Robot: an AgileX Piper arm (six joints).
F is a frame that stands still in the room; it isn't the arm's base.
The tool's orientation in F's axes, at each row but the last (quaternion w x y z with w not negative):
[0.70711 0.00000 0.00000 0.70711]
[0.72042 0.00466 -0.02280 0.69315]
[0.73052 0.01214 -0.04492 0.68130]
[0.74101 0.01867 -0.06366 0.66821]
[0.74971 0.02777 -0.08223 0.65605]
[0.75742 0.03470 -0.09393 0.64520]
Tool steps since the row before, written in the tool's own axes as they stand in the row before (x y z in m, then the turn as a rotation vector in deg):
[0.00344 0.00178 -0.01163 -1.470 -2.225 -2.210]
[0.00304 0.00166 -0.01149 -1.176 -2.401 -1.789]
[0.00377 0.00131 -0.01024 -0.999 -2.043 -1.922]
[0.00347 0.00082 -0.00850 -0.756 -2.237 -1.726]
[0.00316 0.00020 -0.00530 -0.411 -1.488 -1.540]
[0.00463 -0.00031 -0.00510 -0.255 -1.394 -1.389]
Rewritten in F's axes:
[-0.00178 0.00344 -0.01163 2.225 -1.470 -2.210]
[-0.00124 0.00354 -0.01140 2.401 -1.199 -1.774]
[-0.00055 0.00465 -0.00994 2.063 -0.987 -1.907]
[0.00012 0.00447 -0.00806 2.266 -0.790 -1.673]
[0.00066 0.00391 -0.00473 1.553 -0.377 -1.484]
[0.00150 0.00533 -0.00411 1.469 -0.236 -1.313]

